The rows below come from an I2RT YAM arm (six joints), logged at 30 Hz.
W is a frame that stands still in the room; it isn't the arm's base.
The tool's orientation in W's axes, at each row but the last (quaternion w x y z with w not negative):
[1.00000 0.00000 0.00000 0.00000]
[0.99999 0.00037 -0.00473 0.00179]
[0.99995 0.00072 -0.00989 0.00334]
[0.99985 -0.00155 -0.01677 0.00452]
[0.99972 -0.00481 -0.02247 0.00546]
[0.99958 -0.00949 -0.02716 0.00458]
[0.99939 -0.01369 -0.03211 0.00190]
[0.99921 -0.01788 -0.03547 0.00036]
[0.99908 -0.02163 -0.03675 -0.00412]
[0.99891 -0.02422 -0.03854 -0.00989]
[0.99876 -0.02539 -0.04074 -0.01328]
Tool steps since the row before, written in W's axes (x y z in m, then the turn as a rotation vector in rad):
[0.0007 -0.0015 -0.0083 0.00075 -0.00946 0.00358]
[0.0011 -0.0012 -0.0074 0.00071 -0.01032 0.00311]
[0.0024 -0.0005 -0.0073 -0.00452 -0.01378 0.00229]
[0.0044 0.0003 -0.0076 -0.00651 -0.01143 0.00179]
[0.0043 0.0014 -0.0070 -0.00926 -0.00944 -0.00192]
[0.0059 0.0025 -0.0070 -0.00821 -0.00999 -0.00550]
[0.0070 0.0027 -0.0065 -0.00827 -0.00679 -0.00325]
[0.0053 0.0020 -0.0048 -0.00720 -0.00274 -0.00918]
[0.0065 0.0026 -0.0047 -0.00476 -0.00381 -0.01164]
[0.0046 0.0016 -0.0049 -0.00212 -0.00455 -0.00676]
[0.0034 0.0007 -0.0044 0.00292 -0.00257 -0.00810]
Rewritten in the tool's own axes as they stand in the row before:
[0.0007 -0.0015 -0.0083 0.00075 -0.00946 0.00358]
[0.0010 -0.0012 -0.0074 0.00070 -0.01032 0.00311]
[0.0023 -0.0005 -0.0073 -0.00457 -0.01375 0.00240]
[0.0041 0.0003 -0.0077 -0.00655 -0.01138 0.00197]
[0.0040 0.0014 -0.0072 -0.00944 -0.00932 -0.00159]
[0.0055 0.0026 -0.0073 -0.00859 -0.00981 -0.00523]
[0.0066 0.0029 -0.0069 -0.00849 -0.00667 -0.00290]
[0.0050 0.0022 -0.0051 -0.00784 -0.00241 -0.00874]
[0.0061 0.0029 -0.0050 -0.00558 -0.00335 -0.01141]
[0.0042 0.0019 -0.0052 -0.00256 -0.00427 -0.00679]
[0.0030 0.0010 -0.0046 0.00231 -0.00208 -0.00843]

